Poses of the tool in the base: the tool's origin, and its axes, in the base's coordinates. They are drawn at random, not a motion.
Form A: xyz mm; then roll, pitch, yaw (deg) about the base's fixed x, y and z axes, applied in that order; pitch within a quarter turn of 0, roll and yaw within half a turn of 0.
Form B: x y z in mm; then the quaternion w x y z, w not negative. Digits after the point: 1 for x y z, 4 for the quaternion.
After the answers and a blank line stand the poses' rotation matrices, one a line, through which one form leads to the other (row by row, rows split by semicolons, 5 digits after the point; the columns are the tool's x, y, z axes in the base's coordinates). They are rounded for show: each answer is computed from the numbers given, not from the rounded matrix.
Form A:
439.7, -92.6, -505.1, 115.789, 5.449, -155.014
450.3, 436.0, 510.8, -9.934, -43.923, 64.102
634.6, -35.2, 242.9, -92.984, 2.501, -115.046
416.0, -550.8, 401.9, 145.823, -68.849, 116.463
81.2, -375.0, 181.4, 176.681, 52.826, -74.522
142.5, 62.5, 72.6, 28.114, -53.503, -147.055
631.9, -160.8, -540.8, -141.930, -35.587, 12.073
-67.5, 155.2, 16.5, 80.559, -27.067, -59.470
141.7, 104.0, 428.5, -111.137, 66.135, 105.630
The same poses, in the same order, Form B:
439.7, -92.6, -505.1, 0.0755, 0.2077, -0.8206, -0.5270
450.3, 436.0, 510.8, 0.8003, 0.1297, -0.3584, 0.4629
634.6, -35.2, 242.9, 0.3829, -0.3767, 0.6198, -0.5721
416.0, -550.8, 401.9, 0.3318, -0.5563, -0.5829, -0.4906
81.2, -375.0, 181.4, 0.2486, -0.7203, 0.5318, 0.3696
142.5, 62.5, 72.6, 0.3505, -0.3572, -0.3318, -0.7997
631.9, -160.8, -540.8, 0.3392, -0.8846, -0.1938, -0.2546
-67.5, 155.2, 16.5, 0.7191, 0.4573, -0.4668, -0.2365
141.7, 104.0, 428.5, 0.0722, 0.6635, 0.3642, -0.6495

-0.90232 -0.26127 -0.34288; -0.42049 0.35823 0.83359; -0.09496 0.89633 -0.43309
0.31459 -0.83382 -0.45363; 0.64794 0.53787 -0.53932; 0.69369 -0.12426 0.70947
-0.42294 -0.02871 0.90570; -0.90511 0.06152 -0.42071; -0.04364 -0.99769 -0.05201
-0.16079 0.97409 0.15906; 0.32302 -0.10035 0.94106; 0.93263 0.20270 -0.29851
0.16125 -0.94981 -0.26808; -0.58232 -0.31088 0.75117; -0.79680 0.03498 -0.60322
-0.49914 0.79757 0.33875; -0.32346 -0.53417 0.78105; 0.80389 0.28028 0.52460
0.79525 0.51556 0.31903; 0.17009 -0.69479 0.69881; 0.58194 -0.50146 -0.64022
0.45235 -0.08673 -0.88761; -0.76702 0.46997 -0.43682; 0.45503 0.87841 0.14607
-0.10900 0.57708 -0.80938; 0.38962 -0.72428 -0.56887; -0.91450 -0.37736 -0.14589

